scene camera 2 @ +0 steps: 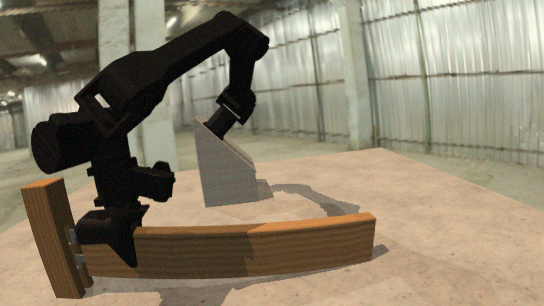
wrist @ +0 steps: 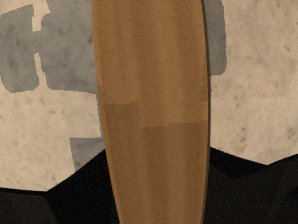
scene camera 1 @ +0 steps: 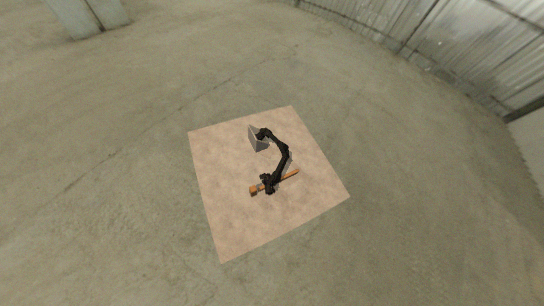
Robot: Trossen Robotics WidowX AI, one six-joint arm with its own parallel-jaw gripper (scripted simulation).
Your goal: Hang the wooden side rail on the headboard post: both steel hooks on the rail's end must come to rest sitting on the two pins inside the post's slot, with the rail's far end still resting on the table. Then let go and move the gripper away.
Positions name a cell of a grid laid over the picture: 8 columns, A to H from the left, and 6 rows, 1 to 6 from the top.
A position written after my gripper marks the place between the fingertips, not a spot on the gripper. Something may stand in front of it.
I see my gripper (scene camera 2: C6), a wooden side rail (scene camera 2: D5) and a headboard post (scene camera 2: A5).
The wooden side rail shows as well in the wrist view (wrist: E2). My gripper shows as well in the wrist view (wrist: D4).
